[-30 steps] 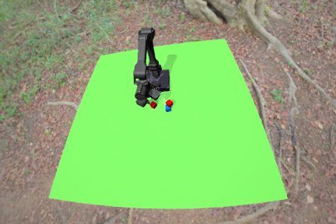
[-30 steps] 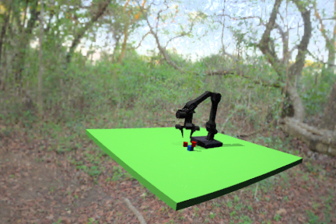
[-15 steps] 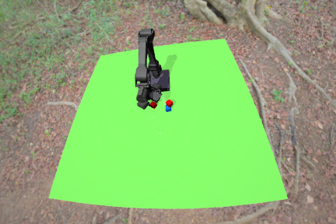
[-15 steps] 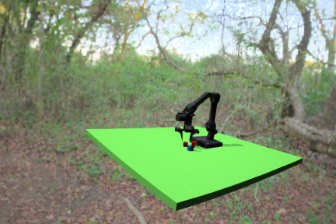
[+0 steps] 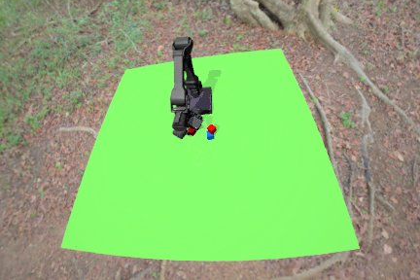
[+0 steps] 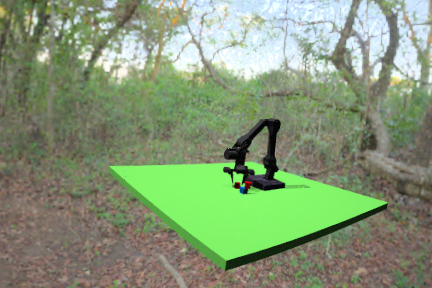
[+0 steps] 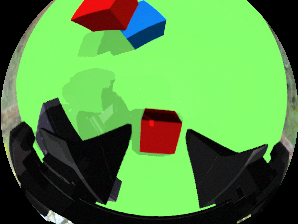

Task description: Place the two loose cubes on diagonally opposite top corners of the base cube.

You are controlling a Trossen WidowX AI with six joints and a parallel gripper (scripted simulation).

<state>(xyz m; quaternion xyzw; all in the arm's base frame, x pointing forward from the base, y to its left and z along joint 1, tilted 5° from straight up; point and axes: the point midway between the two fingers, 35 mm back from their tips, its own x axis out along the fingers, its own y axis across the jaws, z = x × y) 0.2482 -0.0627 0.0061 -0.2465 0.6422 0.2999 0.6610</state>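
My gripper tip is now 90 mm to the right of the blue base cube and 50 mm short of it.
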